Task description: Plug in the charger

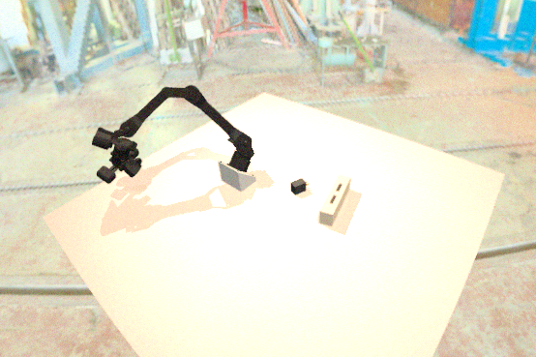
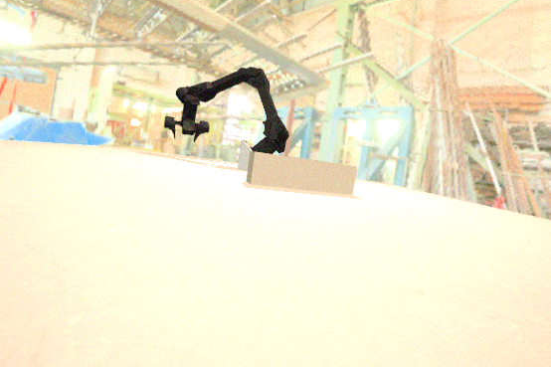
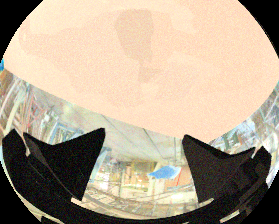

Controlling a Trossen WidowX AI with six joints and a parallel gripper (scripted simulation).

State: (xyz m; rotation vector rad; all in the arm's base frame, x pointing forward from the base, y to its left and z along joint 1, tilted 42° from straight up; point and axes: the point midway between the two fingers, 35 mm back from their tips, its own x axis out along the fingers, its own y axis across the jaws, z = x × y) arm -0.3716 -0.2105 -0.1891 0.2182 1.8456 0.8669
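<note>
Right now the dark charger is 640 mm ahead of my gripper tip, 350 mm to the left of it and 50 mm below it.
</note>
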